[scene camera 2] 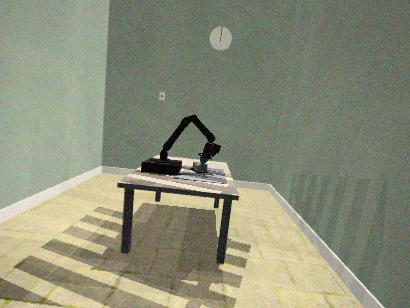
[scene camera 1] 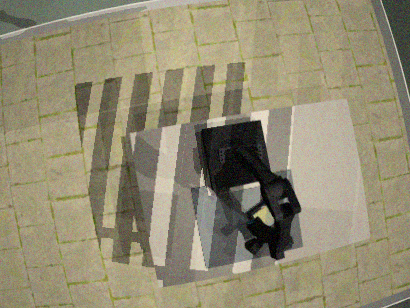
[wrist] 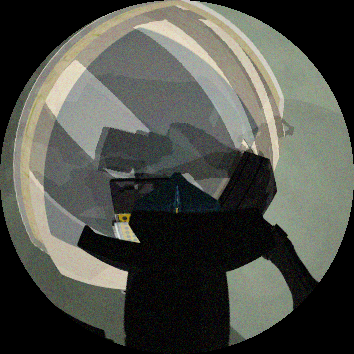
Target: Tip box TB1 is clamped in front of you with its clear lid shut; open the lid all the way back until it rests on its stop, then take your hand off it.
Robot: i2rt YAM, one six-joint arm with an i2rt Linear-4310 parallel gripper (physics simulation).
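Frame: origin at the arm's base, x ahead, y left, z up, level; centimetres.
Seen in the pictures: gripper, fingertip midpoint: (scene camera 2: 201,166) (scene camera 1: 246,222) (wrist: 176,176); arm's base, link origin: (scene camera 2: 163,161) (scene camera 1: 240,153).
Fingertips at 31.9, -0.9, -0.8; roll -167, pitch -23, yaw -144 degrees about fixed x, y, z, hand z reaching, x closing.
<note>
Pixels of each thing's top centre, then the offset from my fingertips to it, as dx, dy, dz. "*": a spot on its surface instead. Level surfaces: height alone.
- Tip box TB1, top centre: (scene camera 1: 269,215) (scene camera 2: 200,162) -2.0, +10.5, +1.9
- grey mat, surface height: dz -5.9
- box's dark holder, surface spot: (wrist: 120,194) * +3.9, +6.8, -4.2
- pale table, surface height: dz -6.2
Tip box TB1 (scene camera 1: 263,216) (scene camera 2: 200,168) stands on the grey mat (scene camera 1: 219,252) (wrist: 165,85). Its yellow strip and pale tip rack (wrist: 126,232) show at the lower left of the wrist view, partly behind my gripper. The box's dark holder (wrist: 120,194) shows beside them. The clear lid cannot be made out, so its angle is unclear. My gripper (scene camera 2: 203,162) (wrist: 176,176) is shut, its dark blue fingers together with nothing visible between them. It points down at the box, with its fingertips close to it. Whether they touch the box or lid is hidden.
My black base (scene camera 1: 212,142) (scene camera 2: 161,166) stands on the pale table (scene camera 1: 330,165) (scene camera 2: 131,178) beside the mat, and my arm arches from it over the box. Striped shadows cross the table, mat and floor. The wrist view is dim around the fingers.
</note>
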